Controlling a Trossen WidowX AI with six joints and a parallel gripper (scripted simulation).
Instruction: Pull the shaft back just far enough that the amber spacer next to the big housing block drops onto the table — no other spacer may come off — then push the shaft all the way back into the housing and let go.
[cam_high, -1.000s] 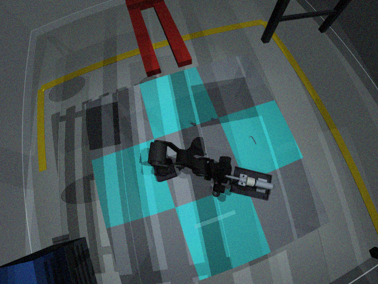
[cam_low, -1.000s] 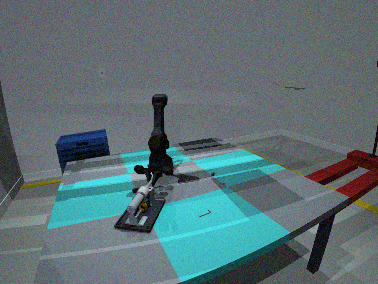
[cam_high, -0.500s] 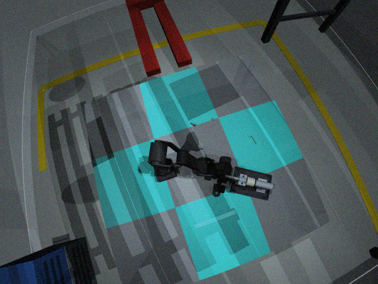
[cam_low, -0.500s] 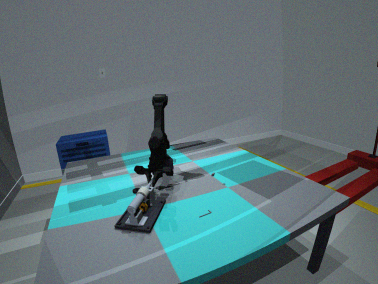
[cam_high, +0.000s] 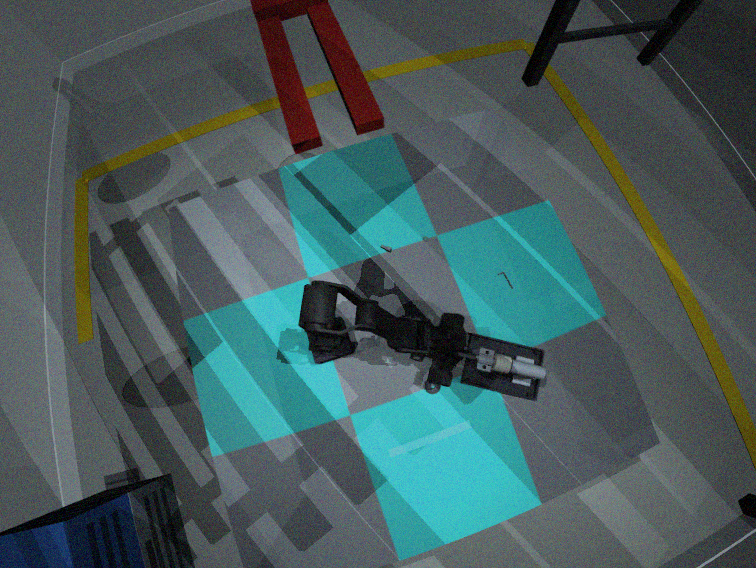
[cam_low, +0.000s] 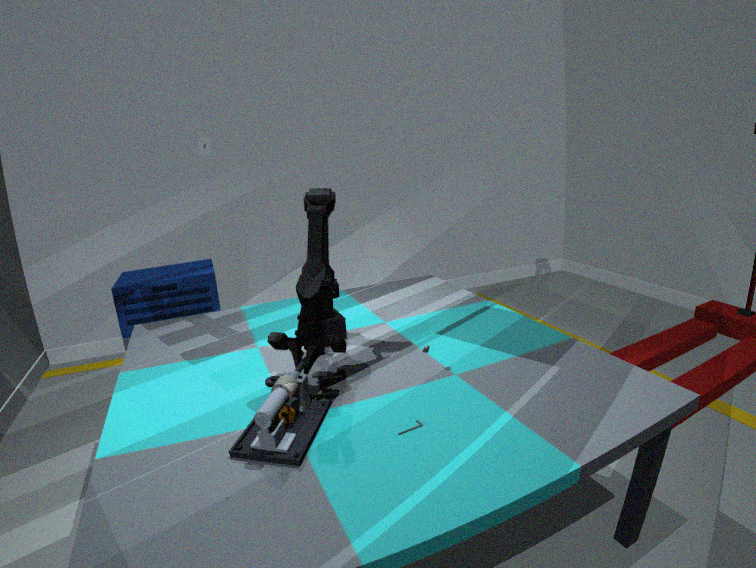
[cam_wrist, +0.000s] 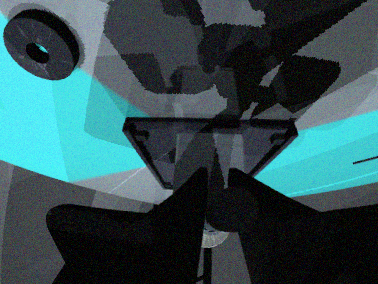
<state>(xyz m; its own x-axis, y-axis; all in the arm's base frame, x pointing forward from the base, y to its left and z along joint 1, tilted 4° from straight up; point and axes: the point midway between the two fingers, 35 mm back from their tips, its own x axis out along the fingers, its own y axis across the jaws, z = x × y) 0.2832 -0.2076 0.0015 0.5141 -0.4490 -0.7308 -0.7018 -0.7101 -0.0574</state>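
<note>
My gripper tip is now 9 cm short of the amber spacer, 9 cm to the left of it and 3 cm above it. Also, from my gripper tip: hex key 26 cm ahead, 13 cm to the left, 5 cm below; then thin grey shaft 3 cm ahead, 3 cm to the right, 2 cm above; then dark ring 11 cm behind, 3 cm to the right, 5 cm below.
</note>
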